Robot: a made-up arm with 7 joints. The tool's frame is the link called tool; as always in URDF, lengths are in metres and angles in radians. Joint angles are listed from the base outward.
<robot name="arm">
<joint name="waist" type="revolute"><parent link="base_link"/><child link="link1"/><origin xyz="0 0 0.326"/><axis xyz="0 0 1"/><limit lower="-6.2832" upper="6.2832"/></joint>
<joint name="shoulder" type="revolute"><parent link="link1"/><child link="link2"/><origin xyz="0 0 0"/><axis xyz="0 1 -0.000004"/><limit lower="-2.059" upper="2.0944"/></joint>
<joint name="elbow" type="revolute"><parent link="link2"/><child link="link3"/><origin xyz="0 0 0.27"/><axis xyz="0 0 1"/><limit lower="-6.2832" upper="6.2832"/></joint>
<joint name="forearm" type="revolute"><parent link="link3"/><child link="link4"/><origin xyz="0.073 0 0"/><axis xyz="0 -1 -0.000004"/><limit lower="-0.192" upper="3.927"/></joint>
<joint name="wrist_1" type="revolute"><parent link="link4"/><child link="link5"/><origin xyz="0.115 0 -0.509"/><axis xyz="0 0.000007 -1"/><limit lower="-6.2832" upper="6.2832"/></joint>
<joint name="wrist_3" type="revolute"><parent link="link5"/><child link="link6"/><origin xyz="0 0 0"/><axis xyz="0 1 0.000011"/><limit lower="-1.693" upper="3.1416"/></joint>
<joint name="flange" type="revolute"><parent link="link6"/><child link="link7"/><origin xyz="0.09 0 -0.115"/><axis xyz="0 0.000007 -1"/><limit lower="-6.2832" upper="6.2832"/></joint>
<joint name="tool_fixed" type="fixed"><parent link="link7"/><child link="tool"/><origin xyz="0 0 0" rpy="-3.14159 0 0"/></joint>
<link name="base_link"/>
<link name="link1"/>
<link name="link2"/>
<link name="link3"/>
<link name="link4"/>
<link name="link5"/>
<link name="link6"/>
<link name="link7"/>
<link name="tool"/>
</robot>
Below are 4 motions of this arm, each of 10 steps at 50 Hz.
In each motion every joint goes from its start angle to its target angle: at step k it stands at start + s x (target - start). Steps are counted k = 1, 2, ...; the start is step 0. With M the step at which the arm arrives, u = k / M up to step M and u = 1 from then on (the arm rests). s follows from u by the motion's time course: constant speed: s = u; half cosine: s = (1 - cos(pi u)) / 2; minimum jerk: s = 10 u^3 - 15 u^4 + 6 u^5.
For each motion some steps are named. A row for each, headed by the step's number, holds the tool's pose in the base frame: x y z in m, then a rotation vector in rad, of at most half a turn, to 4 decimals.
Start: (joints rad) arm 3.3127 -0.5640 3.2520 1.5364 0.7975 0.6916 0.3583
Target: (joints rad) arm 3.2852 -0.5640 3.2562 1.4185 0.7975 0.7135 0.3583
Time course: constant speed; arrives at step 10
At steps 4, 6, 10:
4: 0.7680 0.2111 0.2127 -2.3384 0.8288 0.0034
6: 0.7613 0.2069 0.1986 -2.3467 0.8432 0.0319
10: 0.7469 0.1983 0.1710 -2.3619 0.8719 0.0899

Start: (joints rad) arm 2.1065 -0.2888 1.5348 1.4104 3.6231 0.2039 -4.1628
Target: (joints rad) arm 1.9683 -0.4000 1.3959 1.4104 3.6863 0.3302 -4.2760
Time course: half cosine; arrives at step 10
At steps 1, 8, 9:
1: -0.5821 -0.4199 0.5410 0.8868 -1.2337 -0.3424
8: -0.6553 -0.2920 0.5811 0.7307 -1.1670 -0.6862
9: -0.6595 -0.2811 0.5850 0.7183 -1.1605 -0.7143

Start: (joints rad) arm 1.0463 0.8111 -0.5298 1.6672 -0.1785 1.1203 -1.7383
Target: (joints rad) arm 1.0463 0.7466 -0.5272 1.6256 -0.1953 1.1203 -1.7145
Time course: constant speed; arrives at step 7
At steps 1, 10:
1: 0.6638 0.4156 0.1562 0.9186 2.5684 -0.6211
10: 0.6626 0.4111 0.1759 0.9537 2.5601 -0.5922

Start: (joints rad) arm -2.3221 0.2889 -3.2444 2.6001 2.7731 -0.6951 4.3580
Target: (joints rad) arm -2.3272 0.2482 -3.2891 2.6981 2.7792 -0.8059 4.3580
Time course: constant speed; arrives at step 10
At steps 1, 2, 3, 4, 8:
1: 0.1588 0.0382 1.1208 -0.9807 0.3803 -1.4642
2: 0.1581 0.0357 1.1199 -0.9851 0.3883 -1.4658
3: 0.1572 0.0333 1.1191 -0.9894 0.3964 -1.4672
4: 0.1564 0.0309 1.1182 -0.9938 0.4044 -1.4687
8: 0.1526 0.0217 1.1146 -1.0109 0.4363 -1.4743

